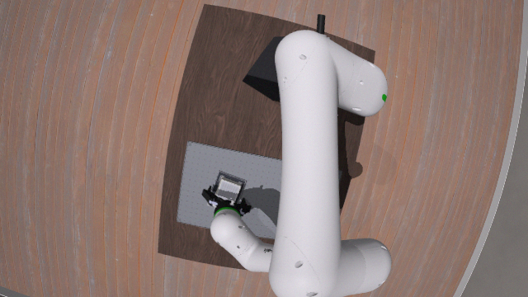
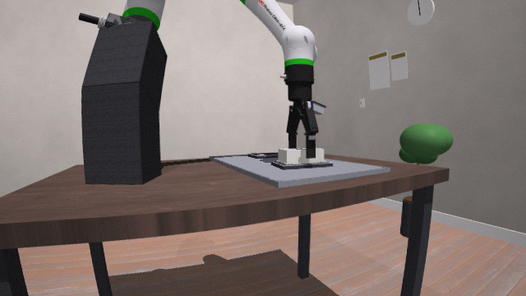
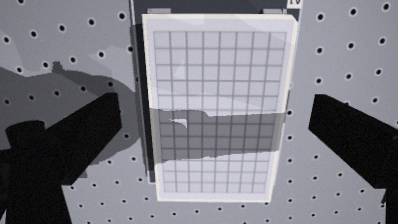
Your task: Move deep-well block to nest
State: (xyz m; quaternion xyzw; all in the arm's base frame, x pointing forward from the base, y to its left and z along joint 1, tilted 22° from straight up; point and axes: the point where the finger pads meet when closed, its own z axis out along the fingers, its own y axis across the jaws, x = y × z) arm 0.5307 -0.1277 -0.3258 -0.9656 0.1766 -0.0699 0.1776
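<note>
Now: hand 1 cm above the white 96-well deep-well block. From my hand the other things lie so: dark nest frame: 3 cm below.
</note>
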